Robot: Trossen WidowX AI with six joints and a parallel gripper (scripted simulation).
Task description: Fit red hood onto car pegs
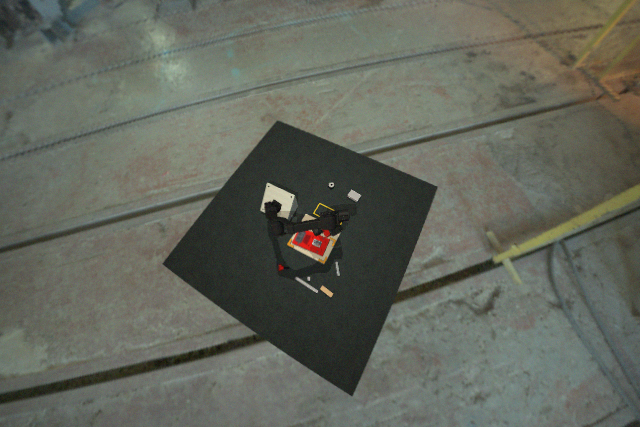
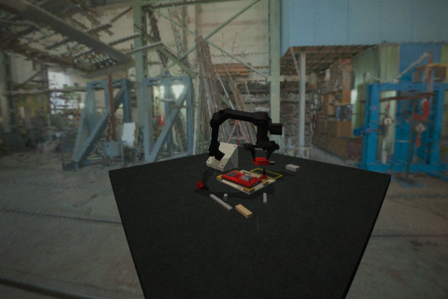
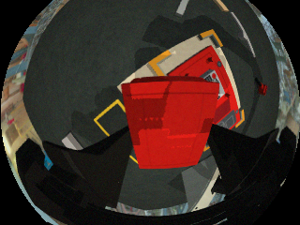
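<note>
The grey engine block is 90 mm to the right of my gripper tip, 90 mm below it and 20 mm behind it. Round my gripper tip: red hood (right at my gripper tip); grey bar (320 mm to the right, 110 mm below, 60 mm ahead); beige jig (100 mm below, 80 mm to the right, 40 mm behind).
</note>
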